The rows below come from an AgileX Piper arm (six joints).
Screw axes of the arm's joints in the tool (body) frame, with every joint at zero. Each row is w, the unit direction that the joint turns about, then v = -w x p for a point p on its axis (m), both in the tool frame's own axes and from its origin. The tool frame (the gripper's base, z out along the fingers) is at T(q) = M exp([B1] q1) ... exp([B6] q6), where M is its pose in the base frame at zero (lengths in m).
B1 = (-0.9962, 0, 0.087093, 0, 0.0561, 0)
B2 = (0, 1, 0, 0.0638, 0, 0.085)
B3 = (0, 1, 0, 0.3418, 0, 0.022)
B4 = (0, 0, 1, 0, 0, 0)
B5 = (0, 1, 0, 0.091, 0, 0)
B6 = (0, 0, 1, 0, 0, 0)
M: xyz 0.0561 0 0.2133 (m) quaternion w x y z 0.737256 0 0.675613 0
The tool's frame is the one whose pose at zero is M.
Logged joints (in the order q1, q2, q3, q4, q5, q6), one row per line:
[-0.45, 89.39, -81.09, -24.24, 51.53, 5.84]
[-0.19, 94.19, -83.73, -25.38, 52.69, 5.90]
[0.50, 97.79, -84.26, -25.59, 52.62, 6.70]
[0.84, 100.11, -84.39, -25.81, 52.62, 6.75]
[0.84, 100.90, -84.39, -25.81, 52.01, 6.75]
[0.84, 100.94, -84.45, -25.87, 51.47, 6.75]
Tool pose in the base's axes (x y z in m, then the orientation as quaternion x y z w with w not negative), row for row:
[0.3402, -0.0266, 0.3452, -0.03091, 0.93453, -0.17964, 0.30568]
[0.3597, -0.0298, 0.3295, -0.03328, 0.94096, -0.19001, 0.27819]
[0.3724, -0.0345, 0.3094, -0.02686, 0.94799, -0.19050, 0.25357]
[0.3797, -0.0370, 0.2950, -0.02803, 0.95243, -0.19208, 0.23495]
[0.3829, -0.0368, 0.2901, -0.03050, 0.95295, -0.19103, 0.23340]
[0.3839, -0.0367, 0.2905, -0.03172, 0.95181, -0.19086, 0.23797]
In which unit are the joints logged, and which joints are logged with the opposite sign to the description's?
The joints are logged in degrees. Opposite sign: q1.
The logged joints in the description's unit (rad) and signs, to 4 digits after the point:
[0.0079, 1.5601, -1.4153, -0.4231, 0.8994, 0.1019]
[0.0033, 1.6439, -1.4614, -0.4430, 0.9196, 0.1030]
[-0.0087, 1.7068, -1.4706, -0.4466, 0.9184, 0.1169]
[-0.0147, 1.7472, -1.4729, -0.4505, 0.9184, 0.1178]
[-0.0147, 1.7610, -1.4729, -0.4505, 0.9077, 0.1178]
[-0.0147, 1.7617, -1.4739, -0.4515, 0.8983, 0.1178]

